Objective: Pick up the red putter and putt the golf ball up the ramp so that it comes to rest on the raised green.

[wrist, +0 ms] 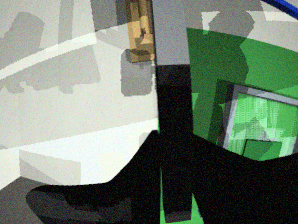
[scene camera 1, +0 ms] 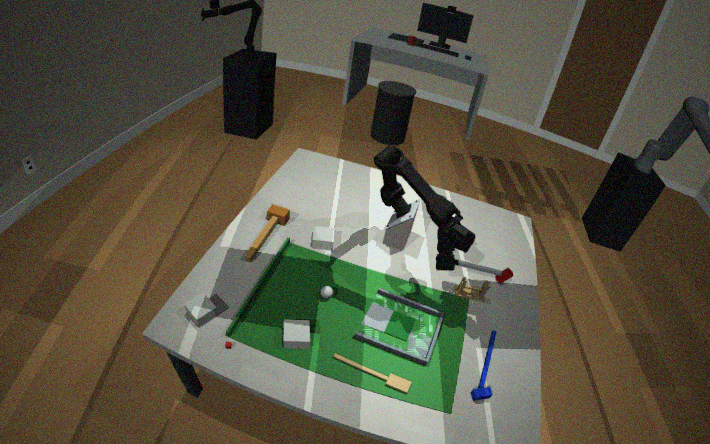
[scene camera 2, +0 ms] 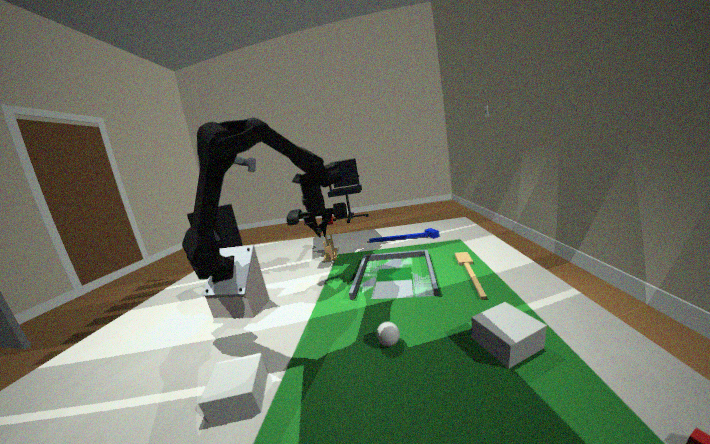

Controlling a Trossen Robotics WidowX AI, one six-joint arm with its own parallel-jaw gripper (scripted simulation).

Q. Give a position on a green mat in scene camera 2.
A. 436, 376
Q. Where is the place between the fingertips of my gripper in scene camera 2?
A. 322, 236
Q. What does my gripper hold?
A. A red putter.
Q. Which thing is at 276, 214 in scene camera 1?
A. A wooden mallet.
